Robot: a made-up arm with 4 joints.
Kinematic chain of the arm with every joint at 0, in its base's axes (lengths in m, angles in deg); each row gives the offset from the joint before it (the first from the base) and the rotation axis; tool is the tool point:
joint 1: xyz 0 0 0.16 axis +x
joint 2: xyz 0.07 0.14 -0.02 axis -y
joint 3: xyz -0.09 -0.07 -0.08 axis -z
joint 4: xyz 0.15 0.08 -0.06 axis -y
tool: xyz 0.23 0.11 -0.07
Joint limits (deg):
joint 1: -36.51..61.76
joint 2: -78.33..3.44
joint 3: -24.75..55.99
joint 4: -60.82..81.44
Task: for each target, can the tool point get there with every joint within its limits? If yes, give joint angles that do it. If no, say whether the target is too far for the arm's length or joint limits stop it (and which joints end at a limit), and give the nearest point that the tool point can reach.
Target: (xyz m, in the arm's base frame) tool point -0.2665 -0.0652 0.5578
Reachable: no: joint limits stop it (at a limit: joint 1, joint 2, joint 3, joint 4) | nearest point -0.2946 0.2502 0.3964 | short by 0.355 m
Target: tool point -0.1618 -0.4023 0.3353
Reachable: no: joint limits stop it (at a limit: joint 1, joint 2, joint 3) | nearest point -0.0807 -0.3115 -0.0284 | short by 0.384 m
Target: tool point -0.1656 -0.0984 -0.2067
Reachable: yes | joints -27.20 -69.50 32.65 -40.98
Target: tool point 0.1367 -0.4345 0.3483
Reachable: no: joint limits stop it (at a limit: joint 1, joint 3) | nearest point 0.2468 -0.2619 0.0416 | short by 0.369 m
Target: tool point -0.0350 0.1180 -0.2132
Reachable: yes | joints 28.38 -69.51 46.89 -4.02
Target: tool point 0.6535 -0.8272 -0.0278
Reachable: no: too far | nearest point 0.3270 -0.2700 -0.0065 | short by 0.646 m
